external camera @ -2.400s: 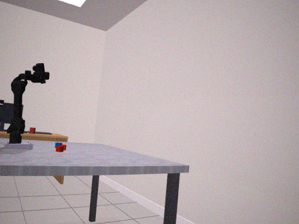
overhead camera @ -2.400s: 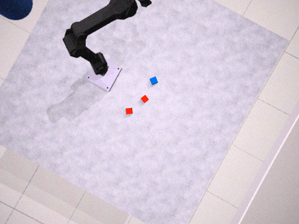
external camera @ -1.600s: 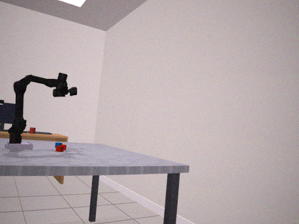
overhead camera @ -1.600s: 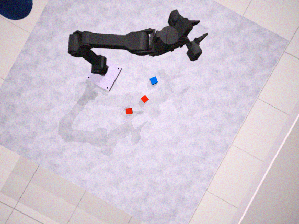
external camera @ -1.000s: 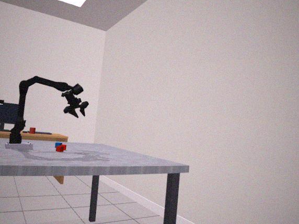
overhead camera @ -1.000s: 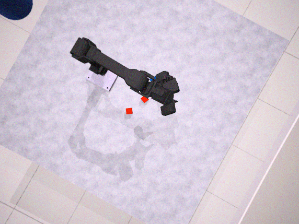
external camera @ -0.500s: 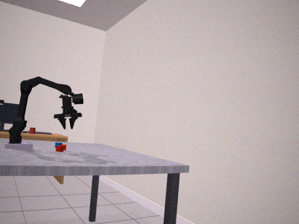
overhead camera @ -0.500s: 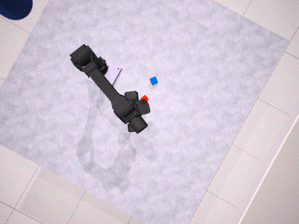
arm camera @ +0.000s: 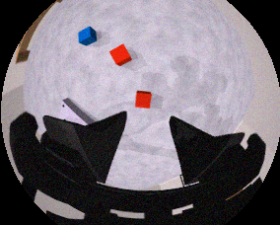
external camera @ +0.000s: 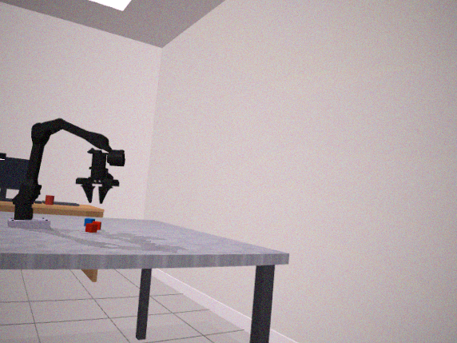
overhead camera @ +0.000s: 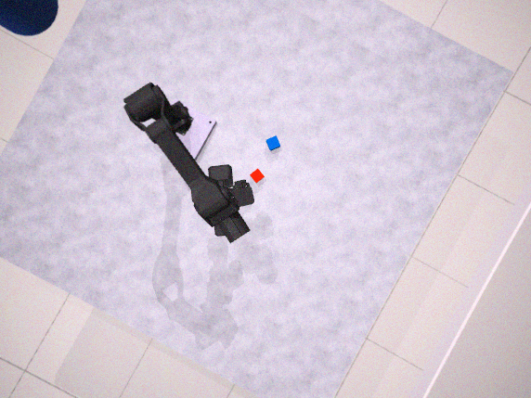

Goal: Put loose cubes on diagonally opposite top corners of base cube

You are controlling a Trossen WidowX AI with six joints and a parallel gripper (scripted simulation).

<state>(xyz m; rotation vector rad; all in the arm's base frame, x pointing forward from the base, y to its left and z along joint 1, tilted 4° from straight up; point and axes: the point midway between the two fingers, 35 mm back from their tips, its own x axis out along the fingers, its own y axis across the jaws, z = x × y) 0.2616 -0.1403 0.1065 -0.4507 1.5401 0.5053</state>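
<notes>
Right now the blue base cube is 4 cm ahead of my gripper tip, 22 cm to the left of it and 10 cm below it. Round my gripper tip: red cube: 4 cm ahead, 10 cm to the left, 10 cm below.
</notes>
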